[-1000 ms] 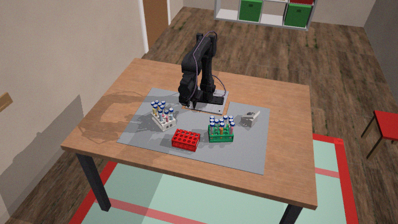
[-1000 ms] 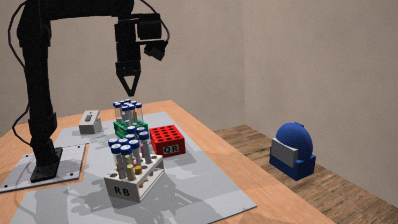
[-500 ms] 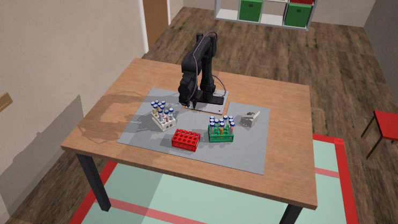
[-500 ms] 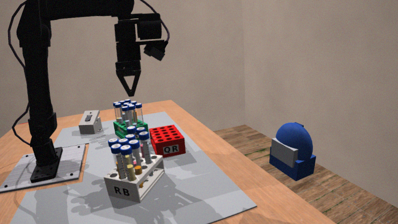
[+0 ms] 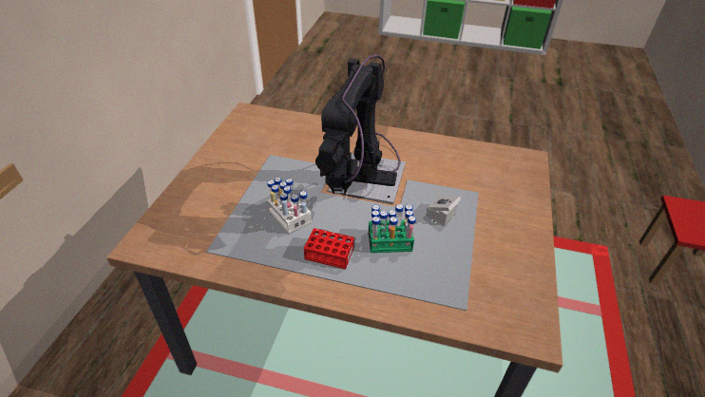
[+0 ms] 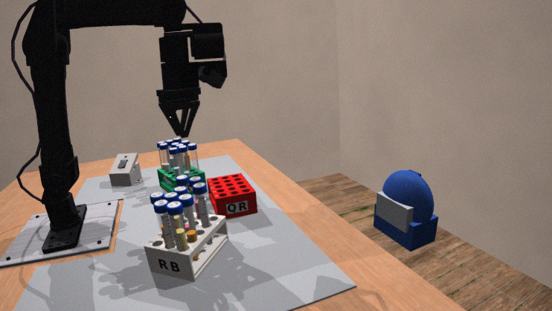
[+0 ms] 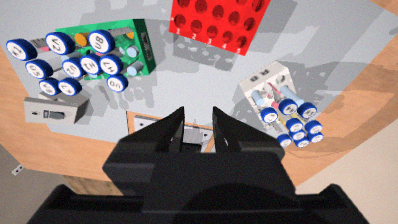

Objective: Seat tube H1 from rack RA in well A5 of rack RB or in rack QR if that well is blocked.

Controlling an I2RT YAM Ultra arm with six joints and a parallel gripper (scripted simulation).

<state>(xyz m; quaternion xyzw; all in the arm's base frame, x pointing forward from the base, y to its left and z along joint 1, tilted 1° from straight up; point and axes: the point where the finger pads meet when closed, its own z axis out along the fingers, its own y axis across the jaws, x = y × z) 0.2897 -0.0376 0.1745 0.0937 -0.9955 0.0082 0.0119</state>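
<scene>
Right now my hand is 30 mm past the clear tube, 180 mm to the right of it and 110 mm above it. From my hand the other things lie so: red rack QR: 90 mm ahead, 10 mm to the right, 150 mm below; grey done button box: 160 mm behind, 300 mm to the left, 130 mm below; white rack RB: 40 mm behind, 170 mm to the right, 150 mm below.
</scene>
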